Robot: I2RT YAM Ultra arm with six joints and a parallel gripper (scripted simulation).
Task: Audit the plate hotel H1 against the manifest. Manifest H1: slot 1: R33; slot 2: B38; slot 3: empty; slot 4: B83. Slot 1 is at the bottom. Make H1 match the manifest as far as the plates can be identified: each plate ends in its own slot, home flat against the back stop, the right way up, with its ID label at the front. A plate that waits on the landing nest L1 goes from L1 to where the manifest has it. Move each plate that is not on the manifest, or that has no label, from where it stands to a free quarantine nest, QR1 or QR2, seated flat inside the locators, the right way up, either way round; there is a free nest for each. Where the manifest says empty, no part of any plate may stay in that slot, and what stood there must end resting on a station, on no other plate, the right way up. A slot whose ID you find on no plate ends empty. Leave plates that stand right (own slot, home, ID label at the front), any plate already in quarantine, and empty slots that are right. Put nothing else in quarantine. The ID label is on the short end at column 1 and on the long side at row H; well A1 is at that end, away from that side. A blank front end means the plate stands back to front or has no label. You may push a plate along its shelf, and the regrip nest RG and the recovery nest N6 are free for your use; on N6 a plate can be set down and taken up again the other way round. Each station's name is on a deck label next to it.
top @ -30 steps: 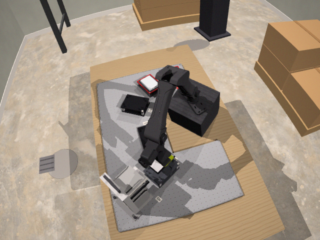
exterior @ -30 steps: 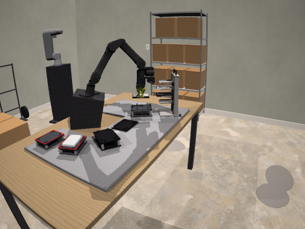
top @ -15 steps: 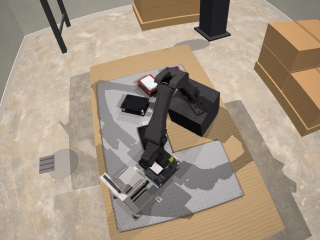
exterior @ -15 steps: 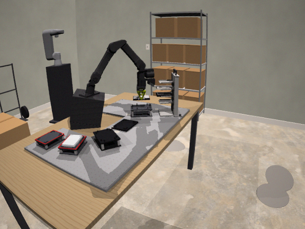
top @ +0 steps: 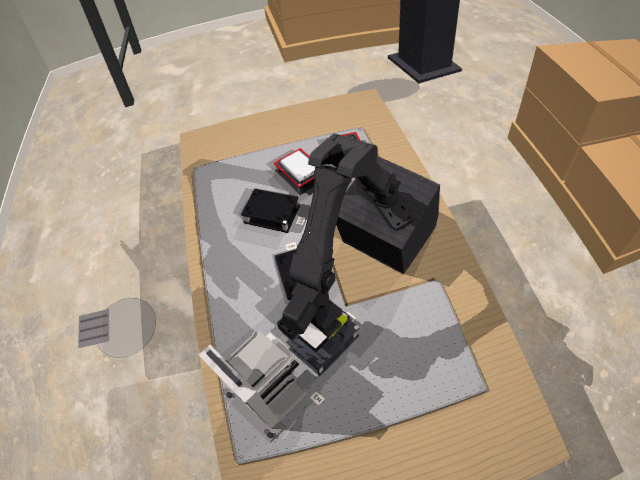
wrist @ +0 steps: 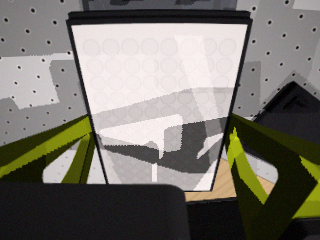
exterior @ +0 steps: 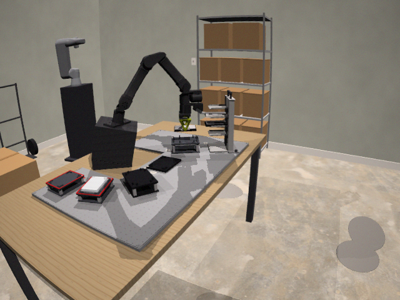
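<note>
Now: hand 80 mm above the regrip nest. The rest, counted from my hand: RG deck label (140 mm below, 100 mm behind, 40 mm to the right); then H1 deck label (140 mm to the left, 140 mm below, 90 mm ahead); then dark well plate (170 mm ahead, 60 mm to the left, 20 mm above).
</note>
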